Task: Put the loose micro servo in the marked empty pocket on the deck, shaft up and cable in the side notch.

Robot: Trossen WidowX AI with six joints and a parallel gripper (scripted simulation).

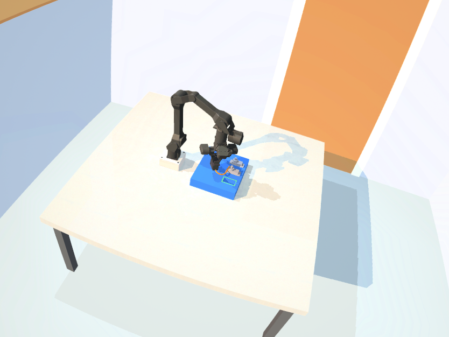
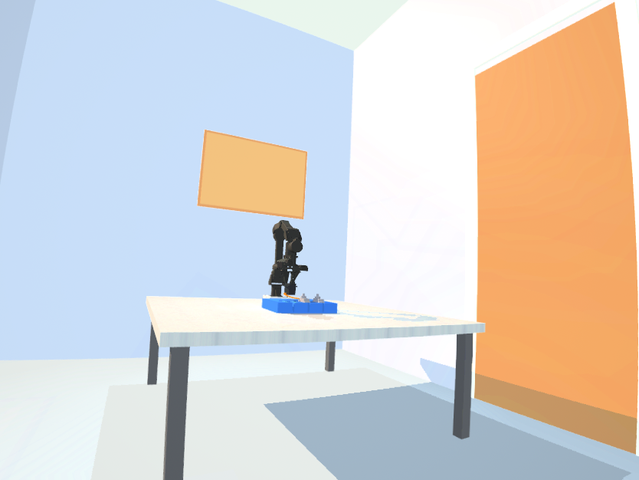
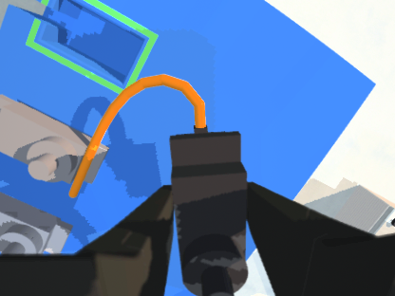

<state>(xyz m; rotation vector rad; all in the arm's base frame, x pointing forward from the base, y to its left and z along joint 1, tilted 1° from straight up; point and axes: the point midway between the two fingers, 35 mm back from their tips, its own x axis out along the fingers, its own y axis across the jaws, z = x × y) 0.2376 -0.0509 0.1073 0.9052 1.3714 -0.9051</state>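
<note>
Now: gripper tip 1 cm past the blue deck, 5 cm to the right of it and 10 cm above it.
</note>
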